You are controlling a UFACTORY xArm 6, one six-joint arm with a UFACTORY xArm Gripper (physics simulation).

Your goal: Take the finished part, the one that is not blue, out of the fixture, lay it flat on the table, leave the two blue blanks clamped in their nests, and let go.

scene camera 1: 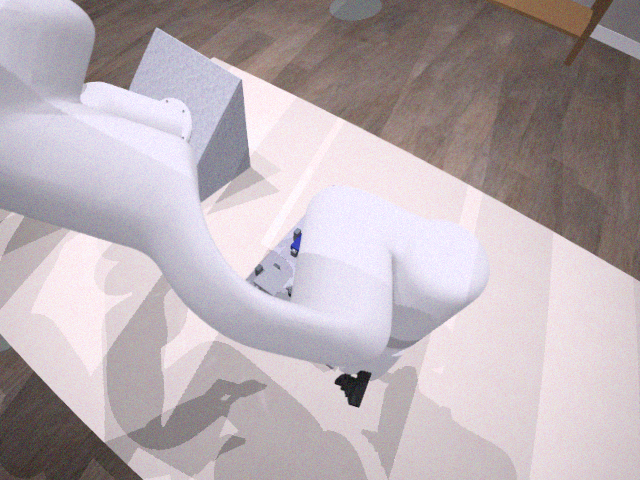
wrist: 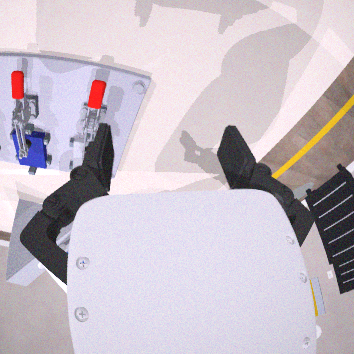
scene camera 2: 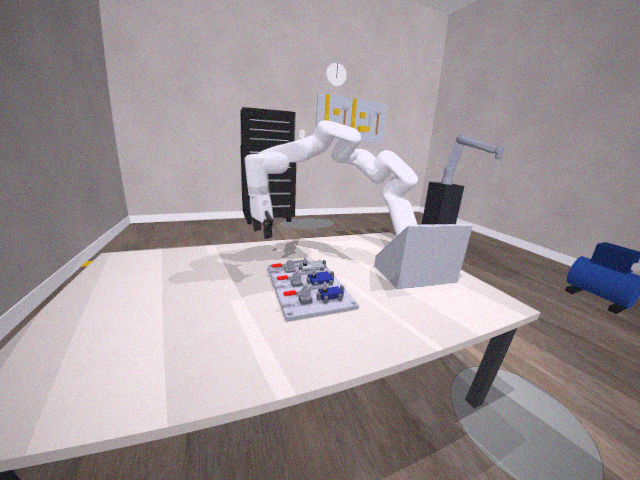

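Seen in the pictures: gripper, fingertip midpoint: (wrist: 168, 137) (scene camera 2: 262, 234); arm's base, link origin: (scene camera 1: 169, 128) (scene camera 2: 410, 243).
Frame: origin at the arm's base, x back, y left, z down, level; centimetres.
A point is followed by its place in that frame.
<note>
The fixture plate (scene camera 2: 320, 312) {x -43.8, y 20.3, z 11.8 cm} (wrist: 125, 117) {x -49.0, y -12.9, z 11.5 cm} lies on the table and is largely hidden by the arm in scene view 1. The grey finished part (scene camera 1: 273, 277) {x -36.9, y -8.1, z 9.9 cm} (scene camera 2: 313, 266) {x -38.8, y -6.6, z 9.9 cm} sits in the farthest nest of scene view 2. In the wrist view the left finger covers much of that nest, and its clamp tip is hidden. One blue blank (scene camera 2: 320, 277) {x -39.0, y 3.6, z 9.4 cm} (wrist: 36, 150) {x -39.6, y 0.9, z 9.4 cm} sits in the middle nest under its clamp arm. The other blue blank (scene camera 2: 330, 293) {x -39.2, y 15.2, z 8.9 cm} is clamped in the nearest nest. My gripper (scene camera 2: 262, 230) {x -57.7, y -14.0, z -1.9 cm} (wrist: 168, 137) {x -57.7, y -14.0, z -1.9 cm} is open and empty, well above the table and beyond the fixture.
Toggle clamps with red handles (scene camera 2: 289, 292) (wrist: 97, 94) stand along one side of the plate. A grey wedge block (scene camera 1: 219, 103) {x -9.4, y 6.9, z -7.3 cm} (scene camera 2: 434, 255) {x 1.8, y 12.3, z 0.0 cm} stands on the table (scene camera 1: 465, 392) {x -78.0, y -2.1, z 13.0 cm} (scene camera 2: 206, 361) {x -74.6, y 31.8, z 13.0 cm} near the arm's base. A black cabinet (scene camera 2: 268, 116) (wrist: 337, 225) stands behind the table.
</note>
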